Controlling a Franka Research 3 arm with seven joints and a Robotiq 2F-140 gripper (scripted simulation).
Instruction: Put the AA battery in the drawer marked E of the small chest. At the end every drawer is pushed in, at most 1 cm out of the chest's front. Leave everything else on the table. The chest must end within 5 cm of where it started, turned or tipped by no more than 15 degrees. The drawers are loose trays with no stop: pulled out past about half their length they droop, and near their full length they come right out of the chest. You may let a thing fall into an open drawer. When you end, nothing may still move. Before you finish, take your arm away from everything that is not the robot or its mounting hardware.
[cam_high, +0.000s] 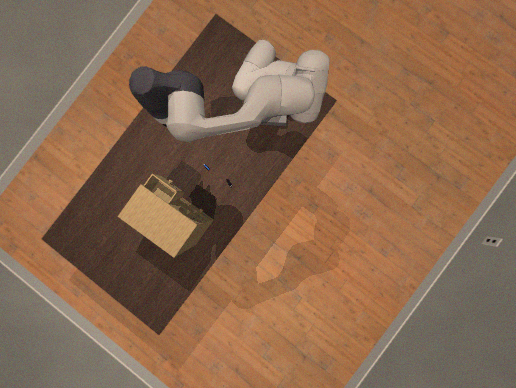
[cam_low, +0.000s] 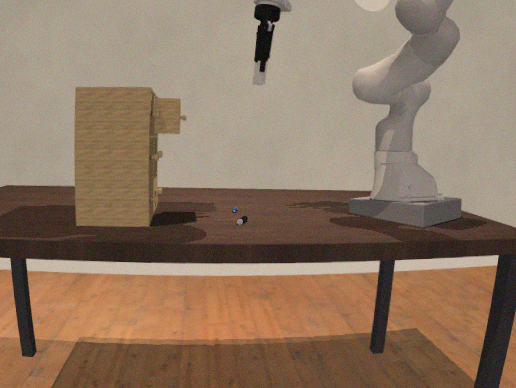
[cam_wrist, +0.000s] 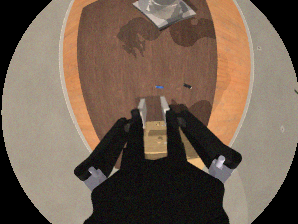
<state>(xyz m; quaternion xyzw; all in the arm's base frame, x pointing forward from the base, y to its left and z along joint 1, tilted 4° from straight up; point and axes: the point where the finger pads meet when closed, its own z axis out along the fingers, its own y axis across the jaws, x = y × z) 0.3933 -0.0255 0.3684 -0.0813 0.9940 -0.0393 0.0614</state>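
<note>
My gripper is now 39 cm above the AA battery, 20 cm to the right of it and 4 cm short of it. From my hand the other things lie so: blue object 39 cm below, 6 cm ahead, 3 cm to the left.
</note>
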